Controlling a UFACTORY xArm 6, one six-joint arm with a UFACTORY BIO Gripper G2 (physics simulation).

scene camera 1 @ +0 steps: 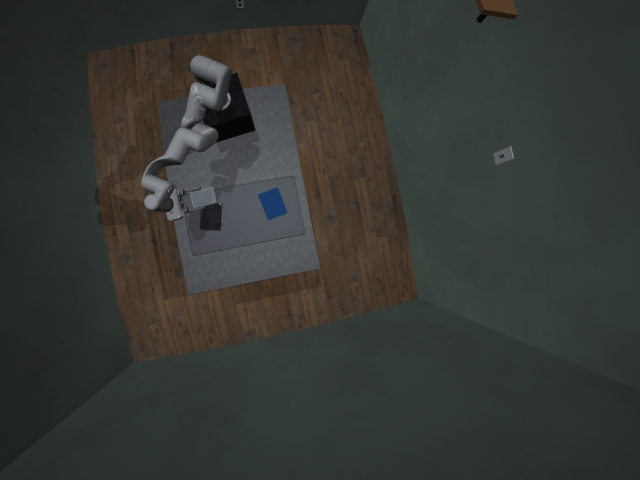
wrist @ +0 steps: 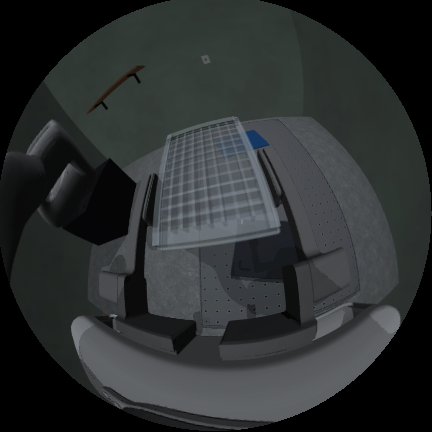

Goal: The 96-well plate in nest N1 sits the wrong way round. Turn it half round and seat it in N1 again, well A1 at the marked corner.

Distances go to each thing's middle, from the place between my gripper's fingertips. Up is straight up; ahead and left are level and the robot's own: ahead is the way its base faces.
I see the clear 96-well plate [wrist: 211, 190] right at my hand.
